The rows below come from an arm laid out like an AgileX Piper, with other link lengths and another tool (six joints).
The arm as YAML. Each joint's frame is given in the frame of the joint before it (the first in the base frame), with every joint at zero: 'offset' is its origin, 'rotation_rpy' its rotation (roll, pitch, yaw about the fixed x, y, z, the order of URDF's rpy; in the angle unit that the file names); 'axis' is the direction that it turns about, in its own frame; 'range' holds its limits. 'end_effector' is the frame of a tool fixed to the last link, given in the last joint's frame.
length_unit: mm
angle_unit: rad
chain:
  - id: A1
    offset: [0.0, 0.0, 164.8]
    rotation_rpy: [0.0, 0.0, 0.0]
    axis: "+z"
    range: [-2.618, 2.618]
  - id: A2
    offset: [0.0, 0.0, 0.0]
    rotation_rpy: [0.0, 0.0, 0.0]
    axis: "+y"
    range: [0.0, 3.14]
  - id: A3
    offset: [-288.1, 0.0, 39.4]
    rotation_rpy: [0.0, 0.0, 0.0]
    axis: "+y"
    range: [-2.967, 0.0]
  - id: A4
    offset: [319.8, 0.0, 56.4]
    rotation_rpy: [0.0, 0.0, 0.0]
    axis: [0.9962, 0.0, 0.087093]
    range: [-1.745, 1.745]
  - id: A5
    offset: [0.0, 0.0, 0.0]
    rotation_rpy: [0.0, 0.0, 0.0]
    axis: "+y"
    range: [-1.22, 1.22]
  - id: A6
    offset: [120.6, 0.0, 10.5]
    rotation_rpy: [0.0, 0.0, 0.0]
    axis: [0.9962, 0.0, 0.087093]
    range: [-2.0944, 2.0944]
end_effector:
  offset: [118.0, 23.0, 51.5]
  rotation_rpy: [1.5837, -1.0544, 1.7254]
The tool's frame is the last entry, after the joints.
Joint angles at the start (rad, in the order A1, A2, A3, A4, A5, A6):
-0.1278, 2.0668, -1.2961, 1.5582, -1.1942, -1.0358
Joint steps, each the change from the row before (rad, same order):
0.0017, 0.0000, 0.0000, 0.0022, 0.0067, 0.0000
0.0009, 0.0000, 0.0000, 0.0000, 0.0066, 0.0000
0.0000, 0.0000, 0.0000, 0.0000, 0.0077, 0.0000
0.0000, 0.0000, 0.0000, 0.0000, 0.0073, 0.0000
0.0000, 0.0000, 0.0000, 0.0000, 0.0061, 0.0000
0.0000, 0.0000, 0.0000, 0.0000, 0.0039, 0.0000
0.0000, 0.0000, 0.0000, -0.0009, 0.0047, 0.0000
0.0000, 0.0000, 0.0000, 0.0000, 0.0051, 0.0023
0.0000, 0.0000, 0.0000, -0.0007, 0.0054, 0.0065
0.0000, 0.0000, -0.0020, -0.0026, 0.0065, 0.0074
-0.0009, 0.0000, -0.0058, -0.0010, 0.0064, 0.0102
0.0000, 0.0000, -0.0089, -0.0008, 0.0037, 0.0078
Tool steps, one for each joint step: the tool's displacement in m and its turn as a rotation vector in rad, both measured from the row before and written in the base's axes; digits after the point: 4 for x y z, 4 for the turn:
0.0014, 0.0012, -0.0013, 0.0059, -0.0007, 0.0055
0.0015, 0.0009, -0.0009, 0.0041, -0.0005, 0.0060
0.0014, 0.0005, -0.0011, 0.0048, -0.0005, 0.0060
0.0013, 0.0005, -0.0010, 0.0046, -0.0005, 0.0057
0.0011, 0.0004, -0.0009, 0.0038, -0.0004, 0.0047
0.0007, 0.0003, -0.0006, 0.0024, -0.0003, 0.0030
0.0010, 0.0004, -0.0005, 0.0023, -0.0002, 0.0042
0.0008, 0.0004, -0.0007, 0.0037, -0.0025, 0.0034
0.0009, 0.0003, -0.0005, 0.0042, -0.0064, 0.0030
0.0017, 0.0004, 0.0005, 0.0034, -0.0091, 0.0048
0.0019, -0.0002, 0.0017, 0.0048, -0.0157, 0.0021
0.0023, 0.0000, 0.0032, 0.0023, -0.0163, 0.0014

